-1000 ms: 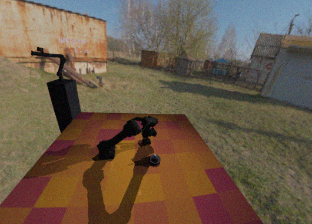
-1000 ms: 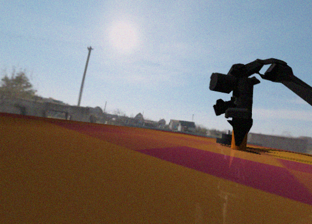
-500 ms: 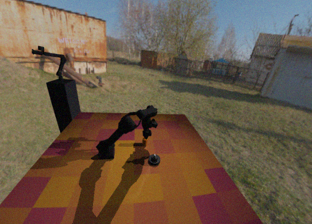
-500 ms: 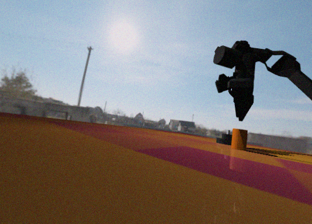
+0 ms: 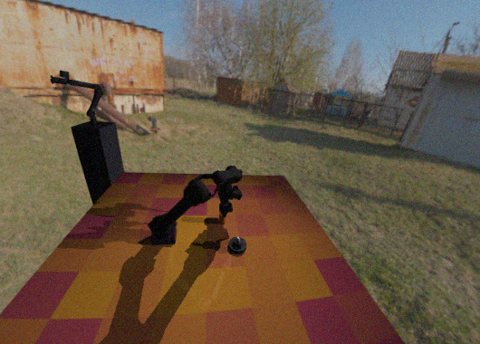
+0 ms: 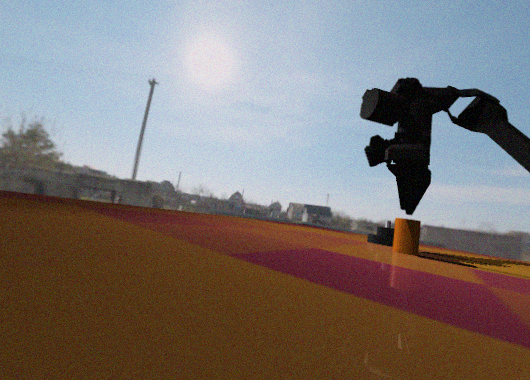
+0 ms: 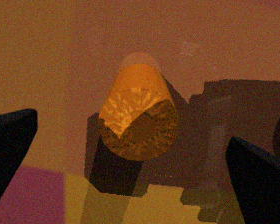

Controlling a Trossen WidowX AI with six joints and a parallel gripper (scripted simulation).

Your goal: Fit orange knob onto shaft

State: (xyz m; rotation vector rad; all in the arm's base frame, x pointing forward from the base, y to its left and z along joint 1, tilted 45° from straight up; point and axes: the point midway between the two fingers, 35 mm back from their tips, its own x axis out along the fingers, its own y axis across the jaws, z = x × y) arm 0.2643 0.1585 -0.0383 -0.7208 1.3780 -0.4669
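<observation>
Right now my gripper tip is 3 cm above the orange knob. The rest, counted from my gripper tip: round dark pedestal: 7 cm ahead, 16 cm to the right, 4 cm below.
</observation>
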